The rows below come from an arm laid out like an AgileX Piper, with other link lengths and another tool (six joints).
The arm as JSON. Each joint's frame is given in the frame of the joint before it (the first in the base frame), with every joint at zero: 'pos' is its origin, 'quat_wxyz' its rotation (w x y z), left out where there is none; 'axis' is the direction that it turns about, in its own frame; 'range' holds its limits. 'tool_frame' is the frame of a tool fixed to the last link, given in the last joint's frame.
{
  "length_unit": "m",
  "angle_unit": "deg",
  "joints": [
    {
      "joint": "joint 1",
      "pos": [
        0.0,
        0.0,
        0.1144
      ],
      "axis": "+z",
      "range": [
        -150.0,
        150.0
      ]
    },
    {
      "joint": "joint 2",
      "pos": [
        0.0,
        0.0,
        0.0
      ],
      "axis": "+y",
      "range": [
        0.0,
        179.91
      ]
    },
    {
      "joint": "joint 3",
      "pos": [
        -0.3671,
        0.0,
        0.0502
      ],
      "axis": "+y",
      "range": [
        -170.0,
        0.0
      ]
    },
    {
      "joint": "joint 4",
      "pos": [
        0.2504,
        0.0,
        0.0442
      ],
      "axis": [
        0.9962,
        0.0,
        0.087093
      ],
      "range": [
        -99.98,
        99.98
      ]
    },
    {
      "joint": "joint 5",
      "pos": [
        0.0,
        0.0,
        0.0
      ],
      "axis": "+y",
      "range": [
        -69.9,
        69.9
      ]
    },
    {
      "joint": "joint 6",
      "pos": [
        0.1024,
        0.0,
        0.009
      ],
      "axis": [
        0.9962,
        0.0,
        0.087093
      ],
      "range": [
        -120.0,
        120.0
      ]
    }
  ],
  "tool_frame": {
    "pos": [
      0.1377,
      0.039,
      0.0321
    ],
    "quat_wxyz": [
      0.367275,
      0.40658,
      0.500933,
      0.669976
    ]
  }
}
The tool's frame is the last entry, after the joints.
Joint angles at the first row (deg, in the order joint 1, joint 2, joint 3, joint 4, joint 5, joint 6):
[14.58, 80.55, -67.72, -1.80, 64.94, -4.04]
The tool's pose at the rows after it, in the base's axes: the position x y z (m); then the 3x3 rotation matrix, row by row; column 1 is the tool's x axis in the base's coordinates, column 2 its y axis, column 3 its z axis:
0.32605 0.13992 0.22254; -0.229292 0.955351 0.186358; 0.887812 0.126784 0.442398; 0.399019 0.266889 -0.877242
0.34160 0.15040 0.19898; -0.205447 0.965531 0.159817; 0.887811 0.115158 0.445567; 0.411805 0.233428 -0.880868
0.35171 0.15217 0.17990; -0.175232 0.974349 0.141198; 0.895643 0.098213 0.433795; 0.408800 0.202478 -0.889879
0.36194 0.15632 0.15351; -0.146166 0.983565 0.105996; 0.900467 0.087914 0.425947; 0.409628 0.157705 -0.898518
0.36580 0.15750 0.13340; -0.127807 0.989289 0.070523; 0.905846 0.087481 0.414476; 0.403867 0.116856 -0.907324
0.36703 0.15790 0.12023; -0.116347 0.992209 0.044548; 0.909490 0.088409 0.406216; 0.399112 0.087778 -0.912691
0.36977 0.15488 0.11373; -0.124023 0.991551 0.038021; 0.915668 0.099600 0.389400; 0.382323 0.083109 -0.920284
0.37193 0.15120 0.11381; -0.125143 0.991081 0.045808; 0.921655 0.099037 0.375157; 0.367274 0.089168 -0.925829
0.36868 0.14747 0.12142; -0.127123 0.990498 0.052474; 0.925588 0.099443 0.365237; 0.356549 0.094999 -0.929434
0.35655 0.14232 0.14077; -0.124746 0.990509 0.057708; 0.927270 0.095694 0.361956; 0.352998 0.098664 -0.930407
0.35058 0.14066 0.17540; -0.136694 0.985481 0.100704; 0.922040 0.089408 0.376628; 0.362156 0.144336 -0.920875
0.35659 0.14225 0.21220; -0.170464 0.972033 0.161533; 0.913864 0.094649 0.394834; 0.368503 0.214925 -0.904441
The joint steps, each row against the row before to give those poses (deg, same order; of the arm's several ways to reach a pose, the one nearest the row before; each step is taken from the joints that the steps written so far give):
[2.54, 4.54, -0.06, 1.11, -2.84, 0.38]
[0.51, 4.38, 0.00, 0.69, -2.53, 0.98]
[0.01, 3.15, 0.00, -0.31, -1.29, 1.28]
[0.00, 4.21, 0.00, 0.31, -1.63, 0.57]
[0.00, 3.01, 0.00, 0.00, -0.59, 0.13]
[0.00, 1.92, 0.00, 0.00, -0.20, 0.00]
[0.00, 0.93, -0.08, -1.12, -0.37, 0.00]
[0.00, 0.00, -0.13, -1.19, 0.00, 0.70]
[0.07, -1.21, -0.06, -0.82, 1.10, 0.46]
[0.00, -3.12, -0.09, -0.21, 3.06, 0.17]
[0.00, -4.10, -2.01, 0.20, 3.39, 0.00]
[0.00, -2.58, -4.15, -0.06, 2.54, -0.63]

